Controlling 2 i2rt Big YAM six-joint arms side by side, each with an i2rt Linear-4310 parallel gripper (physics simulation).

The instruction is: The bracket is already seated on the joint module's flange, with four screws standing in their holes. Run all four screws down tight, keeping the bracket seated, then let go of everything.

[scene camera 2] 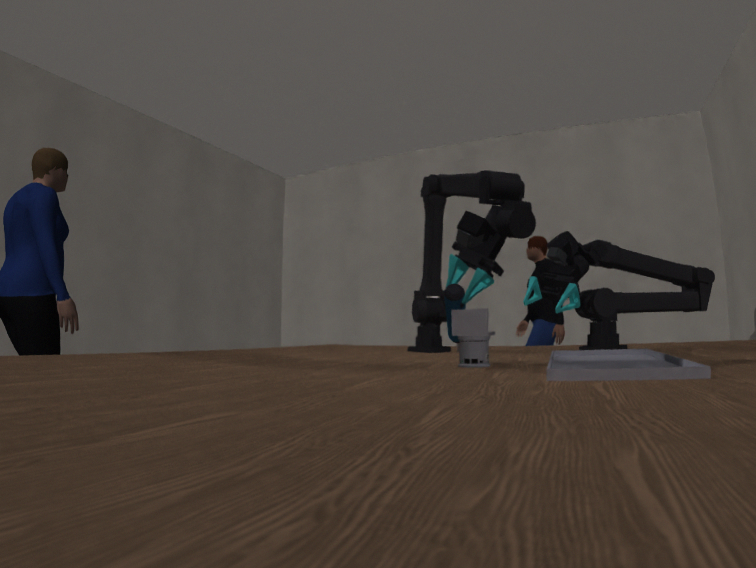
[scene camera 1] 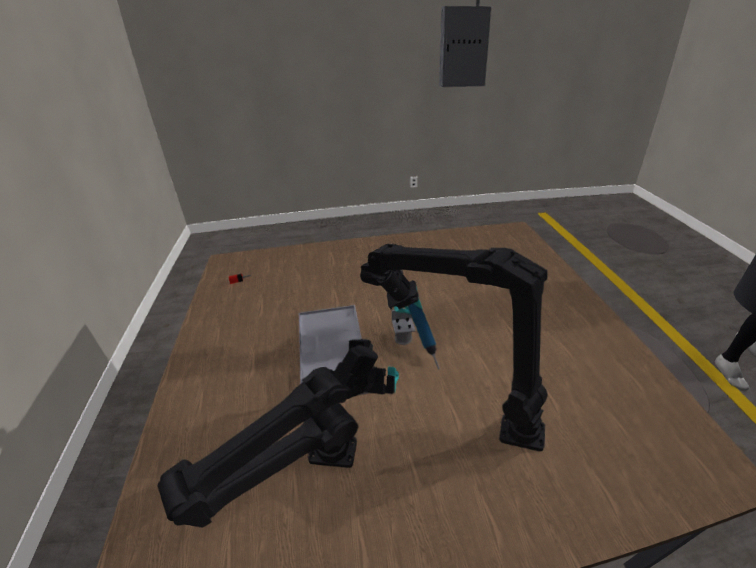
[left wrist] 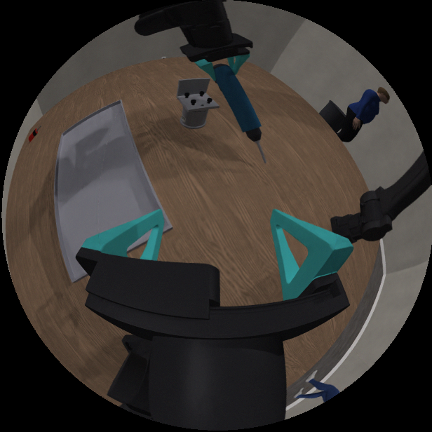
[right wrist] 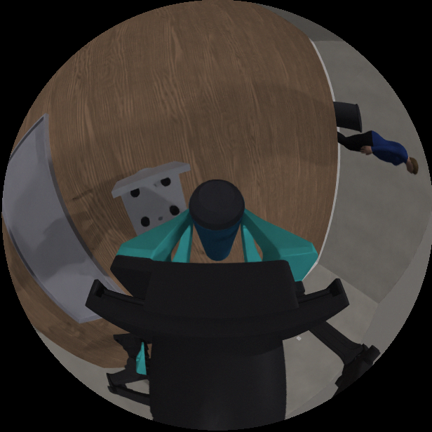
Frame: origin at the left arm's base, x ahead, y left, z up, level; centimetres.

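Seen in the pictures: left gripper, fingertip midpoint: [scene camera 2: 539, 307] [scene camera 1: 382, 373]; right gripper, fingertip midpoint: [scene camera 2: 454, 298] [scene camera 1: 415, 309]; left arm's base, origin of the base link: [scene camera 1: 333, 451]; right arm's base, origin of the base link: [scene camera 2: 428, 351] [scene camera 1: 521, 433].
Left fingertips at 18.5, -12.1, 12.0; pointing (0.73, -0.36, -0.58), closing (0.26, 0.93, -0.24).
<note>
Offsets run from my left fingertips to a thing's top centre, as dx, dy, dz. "*": to the spot under its first point.
The joint module @(+26.6, -4.5, -5.7) [scene camera 1: 402, 337] [scene camera 2: 473, 353] [left wrist: 193, 118] stands upright on the table. The grey L-shaped bracket [scene camera 1: 402, 324] [scene camera 2: 469, 322] [left wrist: 200, 103] [right wrist: 155, 202] lies on its flange, with black screw heads at its four holes; how deep they sit I cannot tell. My right gripper [left wrist: 223, 76] [right wrist: 216, 214] is shut on a blue screwdriver @(* +21.2, -10.6, -0.4) [scene camera 1: 421, 325] [left wrist: 239, 100] [right wrist: 217, 240], held in the air beside the bracket. Its bit is tilted downward, away from the screws. My left gripper [scene camera 2: 550, 299] [left wrist: 216, 214] is open and empty above the table, near the tray.
A grey tray @(+19.2, +20.1, -10.4) [scene camera 1: 300, 342] [scene camera 2: 629, 373] [left wrist: 56, 187] [right wrist: 61, 200] lies beside the module. A small red-and-black tool @(+57.9, +70.3, -8.6) [scene camera 1: 235, 278] [left wrist: 33, 134] lies near the table's far left corner in scene camera 1. People stand beyond the table.
</note>
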